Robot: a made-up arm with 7 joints. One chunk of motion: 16 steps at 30 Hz.
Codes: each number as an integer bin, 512 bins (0 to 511) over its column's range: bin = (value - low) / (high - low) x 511, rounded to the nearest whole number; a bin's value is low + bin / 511 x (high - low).
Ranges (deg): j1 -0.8..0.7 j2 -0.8..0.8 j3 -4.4..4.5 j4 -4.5..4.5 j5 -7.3..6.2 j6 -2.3..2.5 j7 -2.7..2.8
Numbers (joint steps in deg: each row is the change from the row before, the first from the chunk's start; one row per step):
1: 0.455 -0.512 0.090 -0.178 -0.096 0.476 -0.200
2: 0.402 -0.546 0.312 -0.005 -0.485 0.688 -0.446
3: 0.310 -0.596 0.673 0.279 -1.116 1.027 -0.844
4: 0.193 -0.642 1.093 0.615 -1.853 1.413 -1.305
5: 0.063 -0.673 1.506 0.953 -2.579 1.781 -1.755
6: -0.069 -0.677 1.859 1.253 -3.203 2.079 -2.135
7: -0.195 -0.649 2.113 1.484 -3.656 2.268 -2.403
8: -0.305 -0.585 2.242 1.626 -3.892 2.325 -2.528
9: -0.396 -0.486 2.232 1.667 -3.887 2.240 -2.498
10: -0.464 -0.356 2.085 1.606 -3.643 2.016 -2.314
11: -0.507 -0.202 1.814 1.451 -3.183 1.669 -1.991
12: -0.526 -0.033 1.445 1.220 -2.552 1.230 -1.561
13: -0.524 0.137 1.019 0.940 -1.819 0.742 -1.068
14: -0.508 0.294 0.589 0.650 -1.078 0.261 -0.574
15: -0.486 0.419 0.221 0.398 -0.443 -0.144 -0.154
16: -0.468 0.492 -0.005 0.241 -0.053 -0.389 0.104
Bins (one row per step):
1: 428 92 258 245 273 296 232
2: 409 81 271 255 258 318 209
3: 378 65 291 271 234 354 172
4: 338 50 315 290 206 395 130
5: 294 41 339 310 179 434 88
6: 249 39 359 327 155 466 52
7: 206 48 374 340 138 486 28
8: 169 69 381 348 129 492 16
9: 138 100 381 350 129 483 19
10: 114 142 372 347 138 459 36
11: 100 191 357 338 156 423 66
12: 93 245 336 325 180 376 106
13: 94 299 311 309 207 324 152
14: 99 349 286 292 236 273 198
15: 107 389 265 278 260 230 237
16: 113 413 252 269 274 203 261

